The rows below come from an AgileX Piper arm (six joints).
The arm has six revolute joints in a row. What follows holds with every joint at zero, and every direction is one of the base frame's. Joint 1 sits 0.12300 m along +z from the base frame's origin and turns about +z. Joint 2 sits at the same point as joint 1 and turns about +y. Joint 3 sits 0.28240 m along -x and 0.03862 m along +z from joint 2 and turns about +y. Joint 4 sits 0.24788 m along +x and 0.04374 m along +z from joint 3 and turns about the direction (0.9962, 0, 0.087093). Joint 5 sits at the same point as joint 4 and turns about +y. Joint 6 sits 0.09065 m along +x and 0.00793 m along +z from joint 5 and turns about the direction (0.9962, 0, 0.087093). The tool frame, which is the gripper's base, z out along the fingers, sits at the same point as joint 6; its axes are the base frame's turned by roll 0.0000, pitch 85.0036 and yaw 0.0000 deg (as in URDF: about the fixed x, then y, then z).
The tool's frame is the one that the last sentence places.
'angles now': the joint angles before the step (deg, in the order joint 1, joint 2, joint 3, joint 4, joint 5, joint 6). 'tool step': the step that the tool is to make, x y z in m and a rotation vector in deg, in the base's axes. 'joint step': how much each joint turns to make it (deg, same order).
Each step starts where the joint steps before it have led.
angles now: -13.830 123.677 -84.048 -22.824 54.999 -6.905
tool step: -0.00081 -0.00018 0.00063 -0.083 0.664 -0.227
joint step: 0.001 0.000 -0.143 -0.068 0.833 -0.001
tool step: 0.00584 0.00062 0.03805 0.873 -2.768 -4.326
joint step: -0.001 -2.746 -4.799 2.966 5.788 1.049
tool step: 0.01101 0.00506 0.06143 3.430 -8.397 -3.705
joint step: 0.001 -3.710 -8.467 6.261 5.073 0.110
